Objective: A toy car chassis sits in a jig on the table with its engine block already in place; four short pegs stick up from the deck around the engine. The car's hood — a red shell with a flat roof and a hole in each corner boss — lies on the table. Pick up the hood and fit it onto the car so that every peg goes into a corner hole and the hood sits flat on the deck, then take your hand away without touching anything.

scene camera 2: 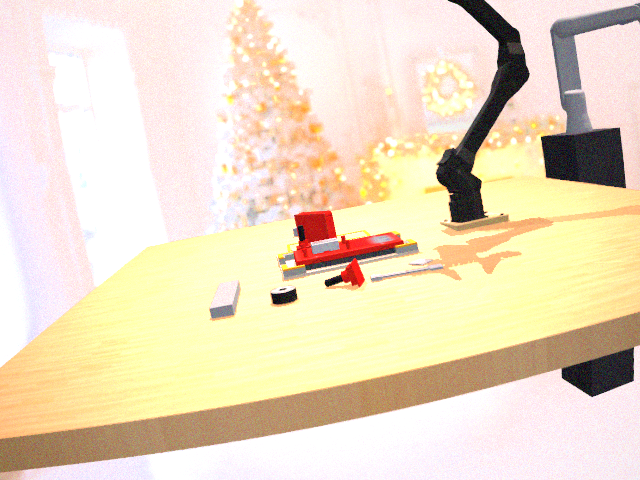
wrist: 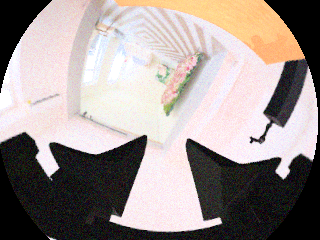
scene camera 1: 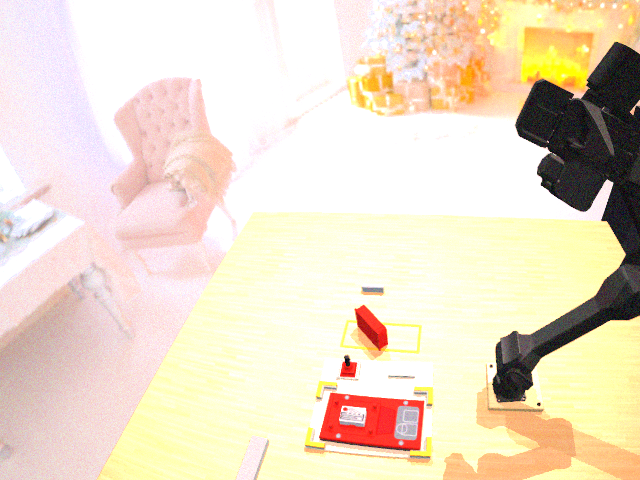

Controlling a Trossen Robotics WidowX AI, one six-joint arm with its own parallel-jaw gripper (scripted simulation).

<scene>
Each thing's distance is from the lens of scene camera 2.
red hood [scene camera 2: 319, 225]: 126 cm
</scene>
